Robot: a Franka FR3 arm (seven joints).
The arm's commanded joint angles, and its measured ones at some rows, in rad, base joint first. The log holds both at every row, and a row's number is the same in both.
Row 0, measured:
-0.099, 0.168, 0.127, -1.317, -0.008, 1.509, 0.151
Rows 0 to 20, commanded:
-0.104, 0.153, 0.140, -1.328, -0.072, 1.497, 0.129
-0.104, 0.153, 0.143, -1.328, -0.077, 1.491, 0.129
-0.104, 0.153, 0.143, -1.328, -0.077, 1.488, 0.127
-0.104, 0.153, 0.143, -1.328, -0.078, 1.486, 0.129
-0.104, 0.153, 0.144, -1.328, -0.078, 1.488, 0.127
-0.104, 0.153, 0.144, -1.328, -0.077, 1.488, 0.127
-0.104, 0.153, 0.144, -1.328, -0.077, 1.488, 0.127
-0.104, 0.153, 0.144, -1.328, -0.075, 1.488, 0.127
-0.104, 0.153, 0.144, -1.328, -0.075, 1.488, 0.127
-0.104, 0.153, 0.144, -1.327, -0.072, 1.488, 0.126
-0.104, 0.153, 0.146, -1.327, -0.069, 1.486, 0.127
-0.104, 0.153, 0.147, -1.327, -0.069, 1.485, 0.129
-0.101, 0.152, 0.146, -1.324, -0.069, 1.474, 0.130
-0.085, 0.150, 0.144, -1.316, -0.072, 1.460, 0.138
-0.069, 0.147, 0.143, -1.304, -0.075, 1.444, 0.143
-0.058, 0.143, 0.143, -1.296, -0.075, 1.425, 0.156
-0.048, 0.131, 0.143, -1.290, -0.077, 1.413, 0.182
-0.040, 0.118, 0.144, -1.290, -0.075, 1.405, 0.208
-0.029, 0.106, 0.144, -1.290, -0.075, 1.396, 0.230
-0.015, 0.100, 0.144, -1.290, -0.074, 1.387, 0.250
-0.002, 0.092, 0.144, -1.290, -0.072, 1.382, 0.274
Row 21, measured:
-0.035, 0.126, 0.145, -1.288, -0.065, 1.412, 0.205
